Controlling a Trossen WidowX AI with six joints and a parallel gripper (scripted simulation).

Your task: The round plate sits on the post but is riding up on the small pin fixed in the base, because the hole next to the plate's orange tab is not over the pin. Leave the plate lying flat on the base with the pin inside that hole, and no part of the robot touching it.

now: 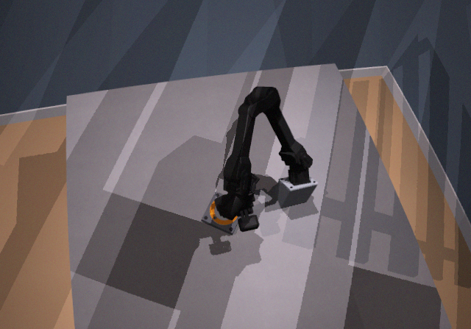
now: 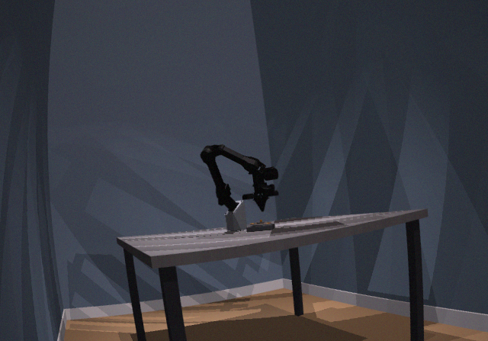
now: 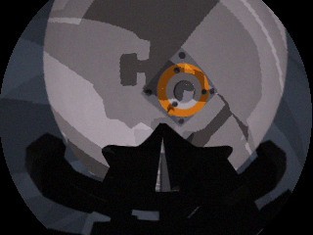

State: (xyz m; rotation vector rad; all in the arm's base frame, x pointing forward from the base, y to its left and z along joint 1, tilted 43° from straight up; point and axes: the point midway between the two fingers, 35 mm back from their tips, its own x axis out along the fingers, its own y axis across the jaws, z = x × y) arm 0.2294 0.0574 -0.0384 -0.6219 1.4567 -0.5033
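Now: the round plate 50 mm below my gripper tip, 30 mm to the right of it and 30 mm ahead of it. From my gripper tip the other things lie so: square base 70 mm below, 50 mm ahead, 40 mm to the right.
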